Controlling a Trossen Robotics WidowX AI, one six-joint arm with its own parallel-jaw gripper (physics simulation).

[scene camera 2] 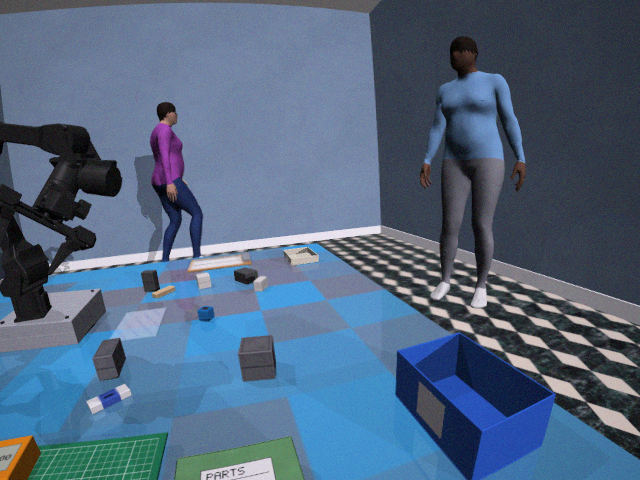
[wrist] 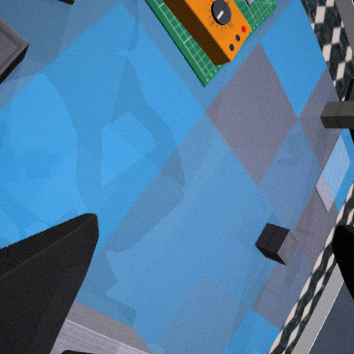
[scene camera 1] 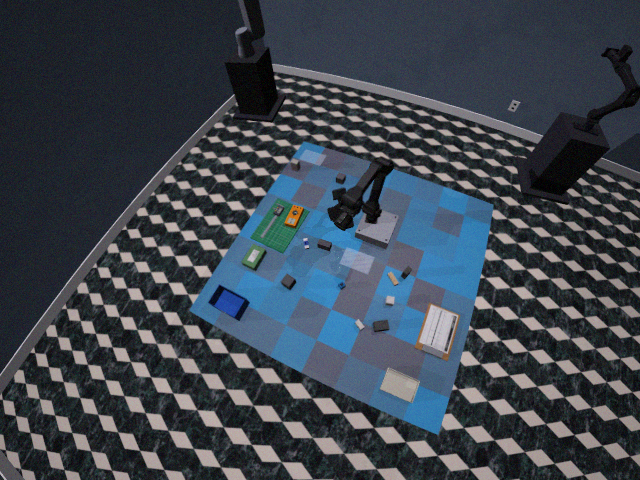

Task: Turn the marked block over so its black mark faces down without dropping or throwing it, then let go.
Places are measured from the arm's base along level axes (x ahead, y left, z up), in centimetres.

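Where they show: gripper, fingertip midpoint: (scene camera 2: pixel 23 264) (wrist: pixel 216 231); arm's base at its link origin: (scene camera 2: pixel 33 314) (scene camera 1: pixel 371 218).
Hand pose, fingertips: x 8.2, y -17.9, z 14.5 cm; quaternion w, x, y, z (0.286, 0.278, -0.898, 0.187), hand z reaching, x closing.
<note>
Each offset is from my fingertips to the top centre of the thing. Level surfaces: height alone.
A white block with a blue middle band @[dz -19.4, dx +11.8, dy -13.5 cm] (scene camera 1: pixel 306 243) (scene camera 2: pixel 109 398) lies flat, a small black mark on its upper side. A small blue block @[dz -17.9, dx +30.7, dy +10.0 cm] (scene camera 1: pixel 341 285) (scene camera 2: pixel 205 313) also has a dark patch on top; I cannot tell for sure which is the marked block. Neither shows in the wrist view. My gripper (scene camera 1: pixel 336 207) (wrist: pixel 216 231) is open and empty, high above the mat, behind the white-and-blue block and off to its side. In scene camera 2 the arm is at the left.
A grey block @[dz -16.1, dx +11.2, dy -3.6 cm] (scene camera 1: pixel 324 245) (scene camera 2: pixel 109 358) stands beside the white-and-blue one. A green cutting mat @[dz -20.3 cm] (scene camera 1: pixel 268 240) (scene camera 2: pixel 103 459) bears an orange meter (scene camera 1: pixel 294 215) (wrist: pixel 220 30). A dark block @[dz -15.9, dx -35.2, dy -4.8 cm] (scene camera 1: pixel 340 178) (wrist: pixel 275 243) is below right in the wrist view. A blue bin @[dz -13.1, dx +53.5, dy -41.2 cm] (scene camera 1: pixel 229 302) (scene camera 2: pixel 475 403) stands near the edge.
</note>
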